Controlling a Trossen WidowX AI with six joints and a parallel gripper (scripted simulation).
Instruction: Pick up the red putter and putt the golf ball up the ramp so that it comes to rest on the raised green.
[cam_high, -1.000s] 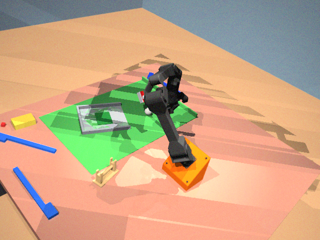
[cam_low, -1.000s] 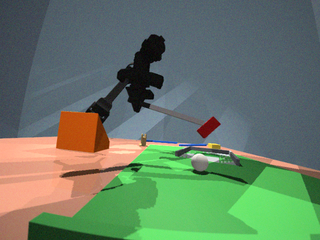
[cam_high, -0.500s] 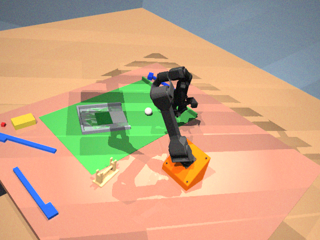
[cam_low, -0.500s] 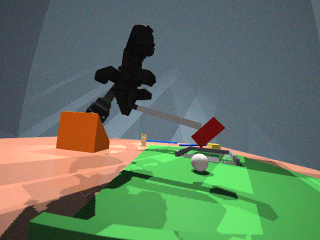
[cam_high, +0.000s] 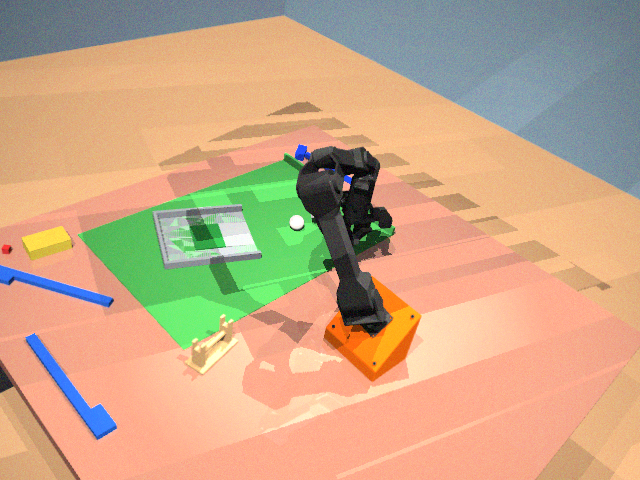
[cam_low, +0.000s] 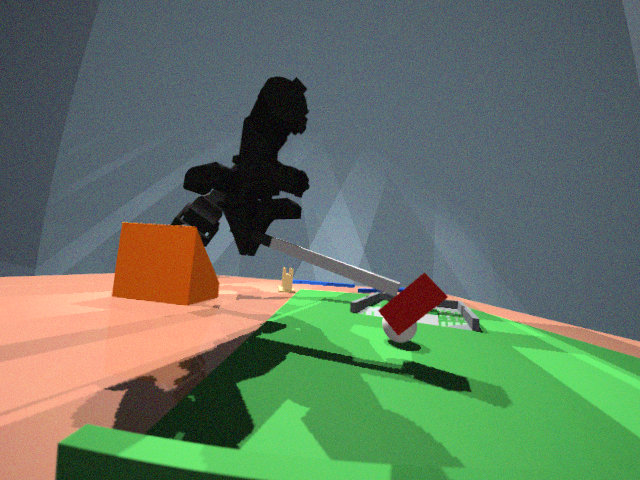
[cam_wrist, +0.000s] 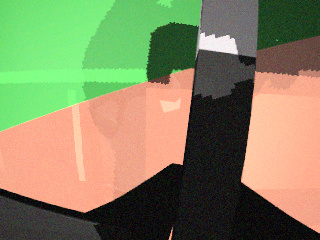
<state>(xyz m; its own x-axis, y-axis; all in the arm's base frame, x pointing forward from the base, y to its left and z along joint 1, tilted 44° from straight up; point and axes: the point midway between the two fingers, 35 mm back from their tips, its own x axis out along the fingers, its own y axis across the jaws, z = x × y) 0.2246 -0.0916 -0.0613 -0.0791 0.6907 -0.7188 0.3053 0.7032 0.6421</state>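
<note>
My gripper tip is now 110 mm short of the red putter and 30 mm to the left of it. The rest, counted from my gripper tip: green mat (260 mm ahead, 140 mm to the left, 100 mm below); then tan putter stand (60 mm behind, 420 mm to the left, 70 mm below); then white golf ball (210 mm ahead, 70 mm below).
</note>
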